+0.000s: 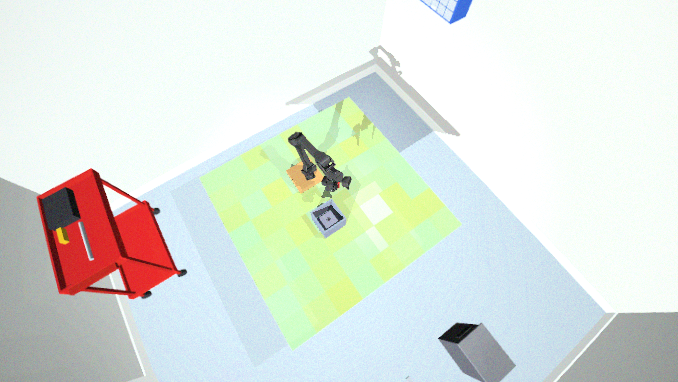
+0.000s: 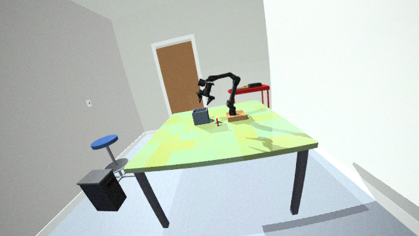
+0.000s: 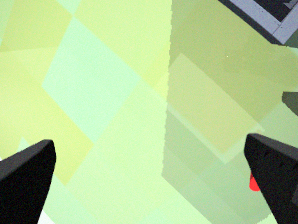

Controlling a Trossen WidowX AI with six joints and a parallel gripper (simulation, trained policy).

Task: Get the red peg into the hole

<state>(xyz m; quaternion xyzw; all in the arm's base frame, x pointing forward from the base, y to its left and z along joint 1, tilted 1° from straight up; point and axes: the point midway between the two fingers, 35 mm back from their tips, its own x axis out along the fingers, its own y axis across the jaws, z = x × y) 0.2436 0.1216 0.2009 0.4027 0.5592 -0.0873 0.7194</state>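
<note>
Right now my gripper tip is 190 mm above the red peg, 110 mm past it and 20 mm to the right of it.
</note>
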